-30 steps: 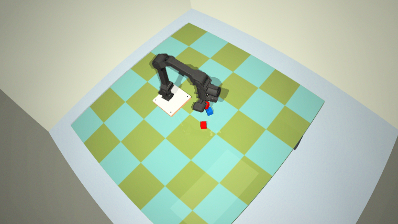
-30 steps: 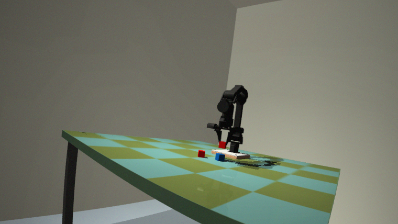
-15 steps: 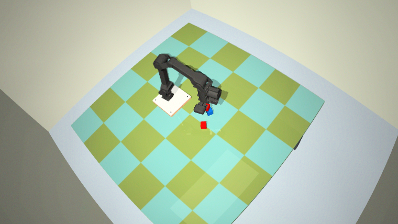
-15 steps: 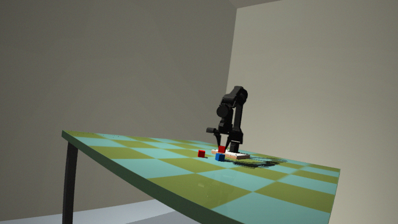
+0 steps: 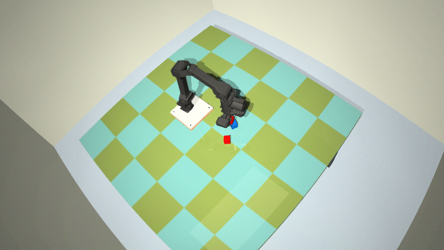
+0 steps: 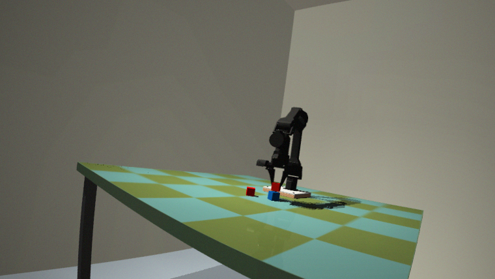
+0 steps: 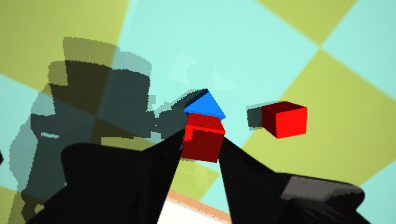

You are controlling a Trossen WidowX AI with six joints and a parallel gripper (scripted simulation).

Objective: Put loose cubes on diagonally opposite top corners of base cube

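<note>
Now: the blue cube 4 cm below my gripper tip and 2 cm ahead of it.
</note>
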